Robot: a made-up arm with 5 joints.
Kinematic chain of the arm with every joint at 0, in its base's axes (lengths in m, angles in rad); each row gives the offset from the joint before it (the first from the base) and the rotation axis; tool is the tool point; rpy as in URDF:
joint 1: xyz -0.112 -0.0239 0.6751 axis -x
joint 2: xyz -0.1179 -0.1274 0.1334 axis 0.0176 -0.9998 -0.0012
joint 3: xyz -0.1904 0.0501 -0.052 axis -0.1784 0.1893 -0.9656
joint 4: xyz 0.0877 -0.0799 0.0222 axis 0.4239 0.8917 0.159
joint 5: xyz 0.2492 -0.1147 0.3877 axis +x
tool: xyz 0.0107 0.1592 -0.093 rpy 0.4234 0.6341 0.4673
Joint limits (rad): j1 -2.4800..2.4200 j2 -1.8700..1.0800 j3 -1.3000..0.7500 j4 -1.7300..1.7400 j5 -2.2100..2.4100
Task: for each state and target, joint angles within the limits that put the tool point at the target. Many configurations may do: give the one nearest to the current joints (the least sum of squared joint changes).
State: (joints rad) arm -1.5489 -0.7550 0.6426 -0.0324 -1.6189
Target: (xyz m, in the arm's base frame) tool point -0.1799 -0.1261 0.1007
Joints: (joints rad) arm -1.7949 -0.6965 0.6741 0.2978 -1.5092
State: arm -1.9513 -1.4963 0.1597 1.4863 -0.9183
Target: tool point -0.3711 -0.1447 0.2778
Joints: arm -1.3981 -1.5340 0.5382 0.9886 -0.8983
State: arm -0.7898 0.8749 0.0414 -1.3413 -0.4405
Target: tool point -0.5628 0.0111 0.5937
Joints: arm -0.7689 1.0800 -0.5053 -1.7069 -0.3844
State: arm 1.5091 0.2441 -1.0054 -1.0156 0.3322
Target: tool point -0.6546 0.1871 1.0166
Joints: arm 0.9859 0.1804 -1.3000 -1.1407 0.3496
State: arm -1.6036 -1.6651 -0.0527 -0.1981 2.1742
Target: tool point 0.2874 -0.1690 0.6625
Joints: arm -1.4383 -1.6186 0.1216 -0.4497 1.2058
